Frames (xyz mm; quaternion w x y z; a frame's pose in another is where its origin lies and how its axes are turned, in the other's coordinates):
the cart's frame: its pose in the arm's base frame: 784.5 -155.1 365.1 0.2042 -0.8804 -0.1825 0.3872
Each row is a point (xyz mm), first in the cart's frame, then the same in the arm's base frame.
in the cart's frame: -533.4 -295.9 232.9
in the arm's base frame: 222.1 -108.5 693.6
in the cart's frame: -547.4 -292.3 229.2
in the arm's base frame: 216.6 -119.1 702.5
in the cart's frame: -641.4 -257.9 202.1
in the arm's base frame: 183.2 -199.3 759.1
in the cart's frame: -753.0 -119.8 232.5
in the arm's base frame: 112.0 -363.6 738.9
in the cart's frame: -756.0 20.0 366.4
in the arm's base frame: 31.7 -454.6 588.2
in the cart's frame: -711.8 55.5 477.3
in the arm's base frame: -18.4 -439.4 475.1
